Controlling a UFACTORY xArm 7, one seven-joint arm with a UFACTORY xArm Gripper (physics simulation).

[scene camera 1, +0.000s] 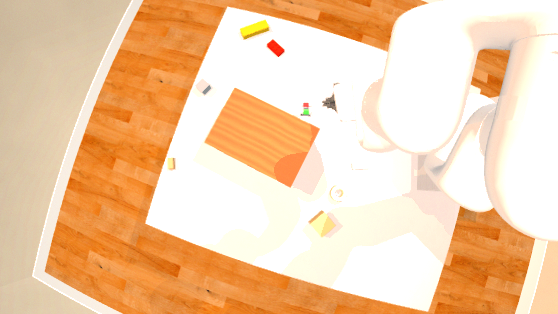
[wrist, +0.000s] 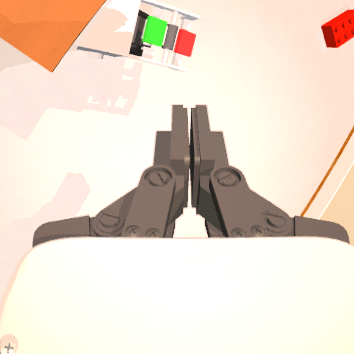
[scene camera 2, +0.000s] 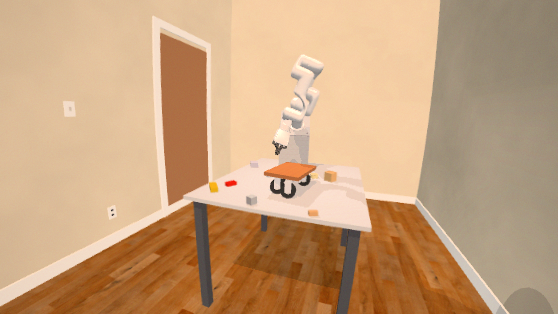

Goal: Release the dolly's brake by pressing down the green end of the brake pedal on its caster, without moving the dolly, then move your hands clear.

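Note:
The dolly (scene camera 1: 255,130) (scene camera 2: 290,170) (wrist: 45,30) has an orange wooden deck and stands on black-wheeled casters. The brake pedal's green end (scene camera 1: 306,112) (wrist: 155,31) lies nearer the deck, and its red end (scene camera 1: 306,105) (wrist: 185,43) lies farther out. Both ends show beyond the deck's edge, between pale side rails in the wrist view. Which end sits higher I cannot tell. My gripper (scene camera 1: 326,103) (scene camera 2: 278,151) (wrist: 187,129) is shut and empty. It is raised above the table, beside the pedal and apart from it and the dolly.
A red brick (scene camera 1: 275,48) (scene camera 2: 230,183) (wrist: 340,31) and a yellow block (scene camera 1: 254,29) (scene camera 2: 214,187) lie on one side. A grey cube (scene camera 1: 202,86) (scene camera 2: 251,200) and a small orange block (scene camera 1: 171,163) (scene camera 2: 313,213) lie near the edge. A wooden block (scene camera 1: 322,224) (scene camera 2: 330,176) stands beyond the dolly.

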